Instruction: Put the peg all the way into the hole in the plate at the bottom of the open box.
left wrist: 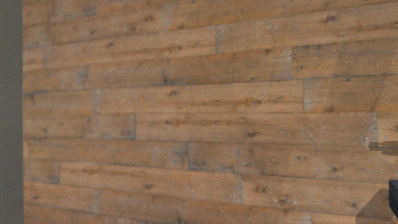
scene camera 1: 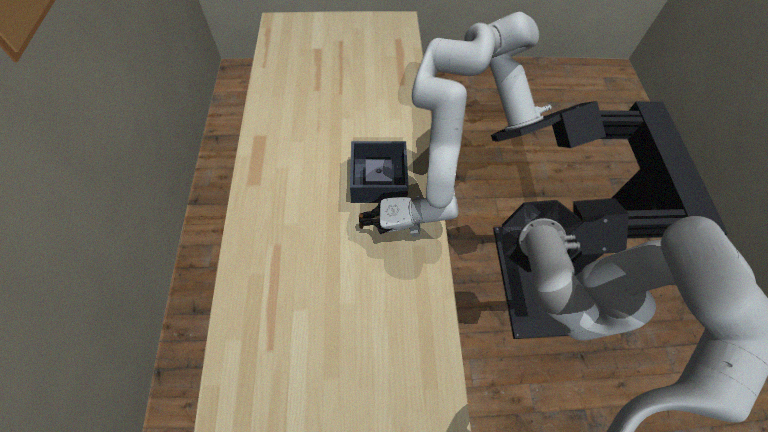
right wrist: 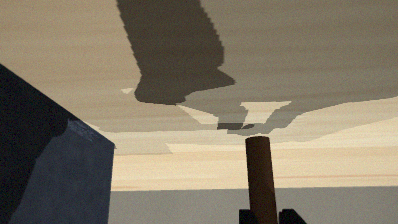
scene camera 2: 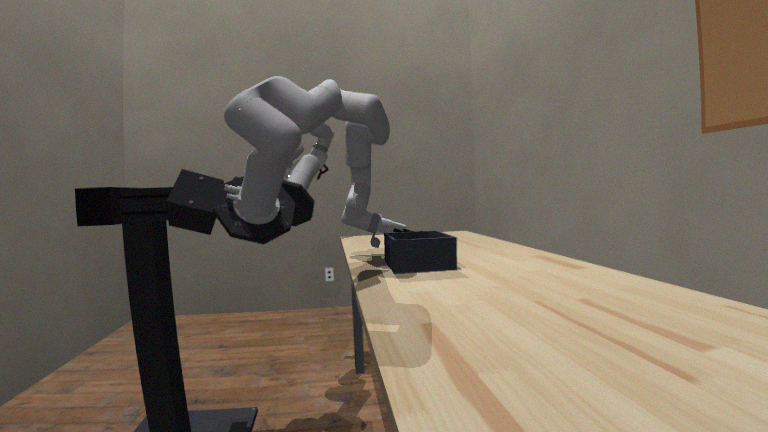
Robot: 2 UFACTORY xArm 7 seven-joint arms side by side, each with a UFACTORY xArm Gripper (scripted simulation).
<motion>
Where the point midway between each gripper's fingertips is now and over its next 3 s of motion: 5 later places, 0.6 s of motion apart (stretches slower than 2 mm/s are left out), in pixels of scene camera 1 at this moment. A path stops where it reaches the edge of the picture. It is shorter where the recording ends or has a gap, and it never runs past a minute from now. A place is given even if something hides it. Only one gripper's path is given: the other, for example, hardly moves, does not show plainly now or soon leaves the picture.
My right gripper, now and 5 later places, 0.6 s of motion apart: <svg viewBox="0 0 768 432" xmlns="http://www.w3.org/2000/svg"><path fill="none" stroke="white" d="M361 219L361 220L363 220L379 218L383 217L384 214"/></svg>
</motion>
